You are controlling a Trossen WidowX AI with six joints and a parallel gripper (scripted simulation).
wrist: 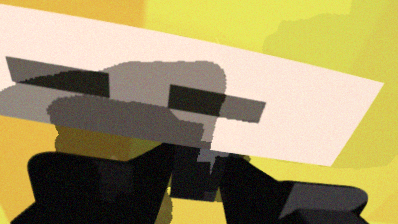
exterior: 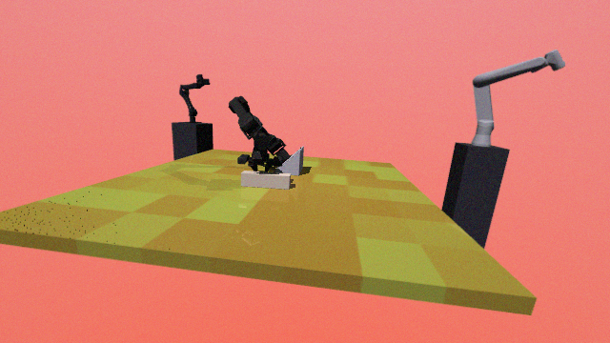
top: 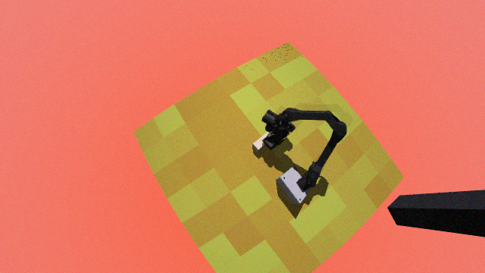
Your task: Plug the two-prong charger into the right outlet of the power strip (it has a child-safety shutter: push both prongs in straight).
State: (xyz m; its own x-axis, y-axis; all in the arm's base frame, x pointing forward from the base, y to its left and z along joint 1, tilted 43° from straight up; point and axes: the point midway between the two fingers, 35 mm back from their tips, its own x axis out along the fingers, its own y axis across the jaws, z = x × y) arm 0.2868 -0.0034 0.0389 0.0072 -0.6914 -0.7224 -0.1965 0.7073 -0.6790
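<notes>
The dark two-prong charger lies 2 cm ahead of my gripper tip and 1 cm above it.
</notes>
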